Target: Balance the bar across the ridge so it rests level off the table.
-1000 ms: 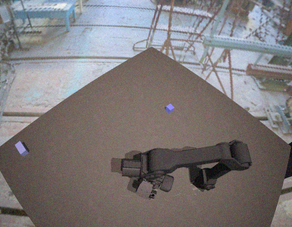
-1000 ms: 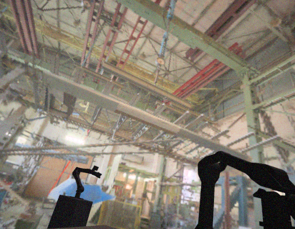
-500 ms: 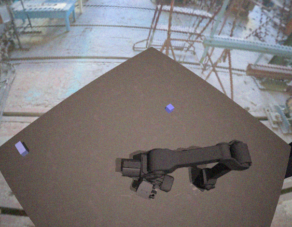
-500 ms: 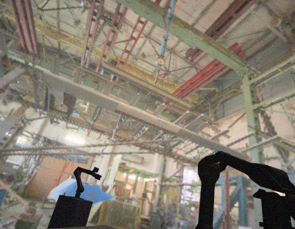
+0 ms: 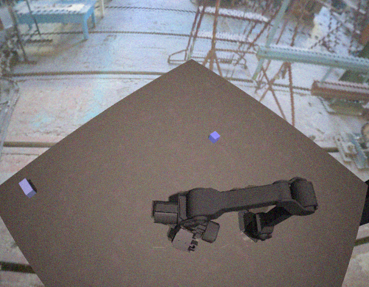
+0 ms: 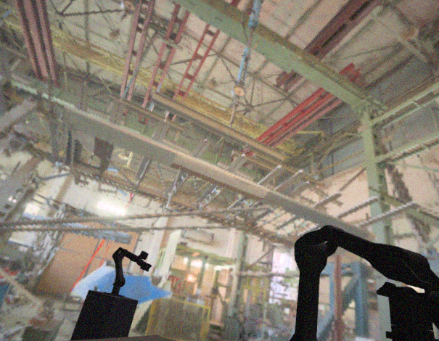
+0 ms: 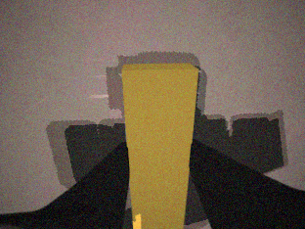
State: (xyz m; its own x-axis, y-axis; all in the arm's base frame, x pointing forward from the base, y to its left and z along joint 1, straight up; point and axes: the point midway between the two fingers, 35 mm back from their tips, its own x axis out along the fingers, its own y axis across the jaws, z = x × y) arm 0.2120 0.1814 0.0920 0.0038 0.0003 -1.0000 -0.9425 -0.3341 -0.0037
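Right now my gripper tip is 1 cm short of the yellow bar and 3 cm to the left of it.
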